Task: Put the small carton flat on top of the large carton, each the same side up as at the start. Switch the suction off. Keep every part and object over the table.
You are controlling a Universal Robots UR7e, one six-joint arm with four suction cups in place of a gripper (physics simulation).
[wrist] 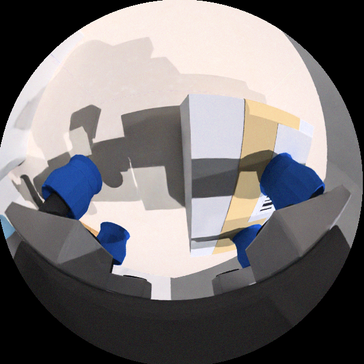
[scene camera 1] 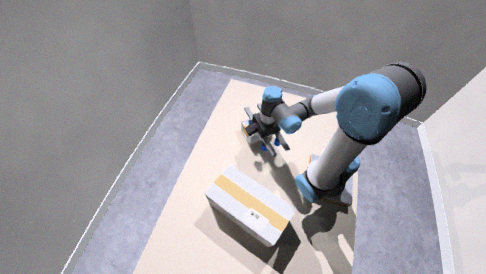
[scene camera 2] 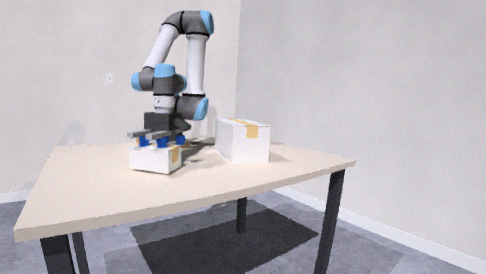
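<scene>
The small carton is white with an orange tape strip and stands upright on the table, tape side up. My gripper is low over it. In the wrist view the two right blue cups press on its taped top near the barcode, and the gripper is shut on the small carton there. The two left cups hang beside it over the table. The arm hides much of the carton in scene camera 1. The large carton stands upright apart from it, tape and barcode up.
The tan table carries both cartons and the arm's base. The base is to the right of the cartons in scene camera 1. The table's front edge lies nearer scene camera 2 than the small carton.
</scene>
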